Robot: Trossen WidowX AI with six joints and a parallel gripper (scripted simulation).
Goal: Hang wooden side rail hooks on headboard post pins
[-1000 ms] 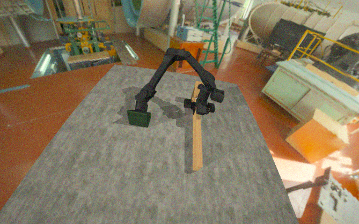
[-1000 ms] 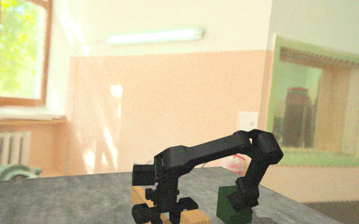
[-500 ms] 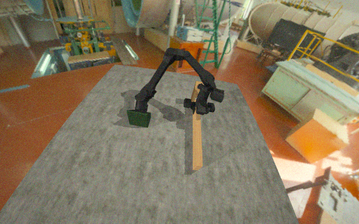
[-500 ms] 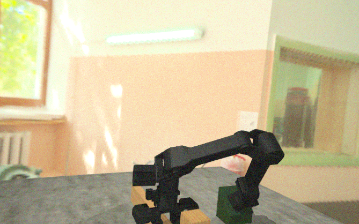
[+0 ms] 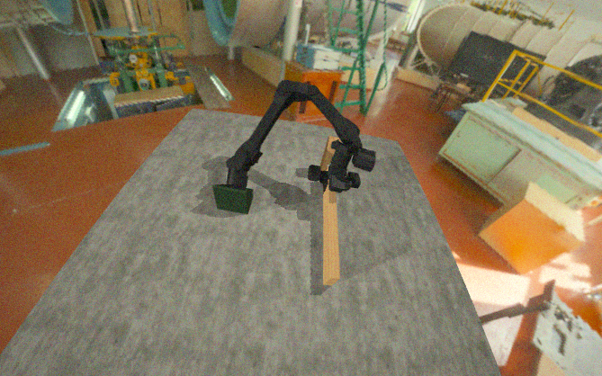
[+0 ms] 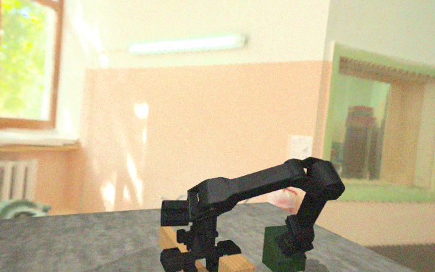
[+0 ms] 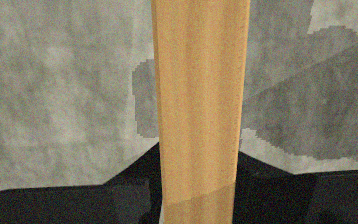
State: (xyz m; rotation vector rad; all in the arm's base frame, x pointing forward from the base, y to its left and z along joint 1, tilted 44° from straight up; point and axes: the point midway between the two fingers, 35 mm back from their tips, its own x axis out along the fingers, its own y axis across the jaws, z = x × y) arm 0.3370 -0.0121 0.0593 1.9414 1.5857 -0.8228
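The headboard post lies 14 cm to the left of my gripper tip, 4 cm above it and 2 cm ahead of it.
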